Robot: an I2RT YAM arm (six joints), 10 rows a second.
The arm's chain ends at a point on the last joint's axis. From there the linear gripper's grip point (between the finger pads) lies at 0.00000 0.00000 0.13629 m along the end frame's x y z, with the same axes.
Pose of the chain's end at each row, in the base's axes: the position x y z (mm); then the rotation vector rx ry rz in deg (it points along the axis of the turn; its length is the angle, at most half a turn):
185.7 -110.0 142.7 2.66 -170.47 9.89
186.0 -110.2 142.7 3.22 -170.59 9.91
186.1 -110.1 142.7 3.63 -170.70 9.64
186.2 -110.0 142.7 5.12 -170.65 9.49
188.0 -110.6 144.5 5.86 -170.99 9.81
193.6 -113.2 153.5 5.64 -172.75 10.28
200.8 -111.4 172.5 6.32 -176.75 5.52
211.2 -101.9 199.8 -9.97 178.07 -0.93
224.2 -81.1 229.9 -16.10 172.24 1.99
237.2 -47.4 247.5 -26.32 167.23 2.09
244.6 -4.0 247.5 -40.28 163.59 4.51
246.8 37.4 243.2 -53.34 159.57 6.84
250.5 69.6 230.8 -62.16 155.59 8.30
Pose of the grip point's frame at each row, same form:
164.1 -126.0 9.1 2.66 -170.47 9.89
164.8 -126.3 9.0 3.22 -170.59 9.91
165.2 -125.8 8.9 3.63 -170.70 9.64
165.3 -125.6 8.9 5.12 -170.65 9.49
168.1 -126.8 10.6 5.86 -170.99 9.81
177.9 -129.8 19.1 5.64 -172.75 10.28
193.9 -120.1 36.7 6.32 -176.75 5.52
215.2 -103.1 63.6 -9.97 178.07 -0.93
240.4 -76.4 94.7 -16.10 172.24 1.99
261.7 -40.2 113.6 -26.32 167.23 2.09
269.2 9.5 114.1 -40.28 163.59 4.51
269.3 56.5 110.1 -53.34 159.57 6.84
272.4 92.7 98.3 -62.16 155.59 8.30

